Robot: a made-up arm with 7 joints. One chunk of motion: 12 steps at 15 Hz.
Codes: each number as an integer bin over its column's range. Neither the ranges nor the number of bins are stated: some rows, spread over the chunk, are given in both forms.
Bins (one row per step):
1: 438 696 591 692 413 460
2: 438 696 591 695 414 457
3: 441 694 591 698 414 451
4: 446 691 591 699 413 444
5: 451 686 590 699 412 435
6: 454 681 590 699 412 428
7: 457 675 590 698 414 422
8: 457 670 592 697 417 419
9: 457 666 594 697 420 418
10: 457 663 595 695 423 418
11: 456 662 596 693 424 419
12: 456 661 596 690 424 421
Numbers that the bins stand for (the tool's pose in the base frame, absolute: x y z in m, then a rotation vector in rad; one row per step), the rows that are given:
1: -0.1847 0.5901 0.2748 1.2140 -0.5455 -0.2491
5: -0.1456 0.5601 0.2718 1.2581 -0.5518 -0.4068
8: -0.1276 0.5120 0.2778 1.2455 -0.5203 -0.5077
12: -0.1306 0.4850 0.2898 1.2014 -0.4761 -0.4950
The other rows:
2: -0.1847 0.5901 0.2748 1.2329 -0.5392 -0.2680
3: -0.1757 0.5841 0.2748 1.2518 -0.5392 -0.3059
4: -0.1607 0.5751 0.2748 1.2581 -0.5455 -0.3500
6: -0.1366 0.5450 0.2718 1.2581 -0.5518 -0.4509
7: -0.1276 0.5270 0.2718 1.2518 -0.5392 -0.4887
9: -0.1276 0.5000 0.2838 1.2455 -0.5014 -0.5140
10: -0.1276 0.4910 0.2868 1.2329 -0.4824 -0.5140
11: -0.1306 0.4880 0.2898 1.2203 -0.4761 -0.5077

